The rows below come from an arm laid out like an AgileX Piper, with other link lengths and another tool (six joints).
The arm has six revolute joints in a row. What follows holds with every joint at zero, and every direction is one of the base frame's.
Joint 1 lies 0.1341 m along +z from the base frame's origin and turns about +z.
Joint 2 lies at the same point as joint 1 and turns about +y.
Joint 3 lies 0.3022 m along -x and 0.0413 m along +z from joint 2 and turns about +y.
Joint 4 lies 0.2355 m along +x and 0.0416 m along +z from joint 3 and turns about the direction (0.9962, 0, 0.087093).
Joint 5 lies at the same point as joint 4 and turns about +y.
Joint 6 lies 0.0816 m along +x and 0.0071 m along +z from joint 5 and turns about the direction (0.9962, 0, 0.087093).
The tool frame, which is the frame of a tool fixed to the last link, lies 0.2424 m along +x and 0.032 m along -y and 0.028 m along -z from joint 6; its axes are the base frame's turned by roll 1.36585, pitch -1.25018 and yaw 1.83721 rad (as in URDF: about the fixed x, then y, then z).
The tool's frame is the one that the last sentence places.
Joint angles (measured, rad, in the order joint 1, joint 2, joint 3, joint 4, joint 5, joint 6), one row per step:
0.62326, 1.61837, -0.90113, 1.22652, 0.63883, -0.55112
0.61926, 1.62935, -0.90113, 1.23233, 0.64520, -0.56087
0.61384, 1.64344, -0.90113, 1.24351, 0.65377, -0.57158
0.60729, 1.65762, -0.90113, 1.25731, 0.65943, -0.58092
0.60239, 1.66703, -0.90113, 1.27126, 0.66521, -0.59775
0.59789, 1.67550, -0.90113, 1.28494, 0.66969, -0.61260
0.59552, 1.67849, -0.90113, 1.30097, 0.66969, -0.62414
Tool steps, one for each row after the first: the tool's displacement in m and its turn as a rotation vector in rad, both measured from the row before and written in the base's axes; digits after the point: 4 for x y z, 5 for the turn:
-0.0005, -0.0002, -0.0032, -0.00190, 0.00800, 0.00359
-0.0007, 0.0004, -0.0035, 0.00053, 0.01357, 0.00112
0.0006, 0.0004, -0.0032, 0.00170, 0.01407, -0.00483
0.0006, 0.0008, -0.0015, 0.00414, 0.00442, 0.00142
0.0009, 0.0008, -0.0013, 0.00436, 0.00415, -0.00039
0.0018, 0.0016, 0.0009, 0.00768, 0.00051, -0.00529

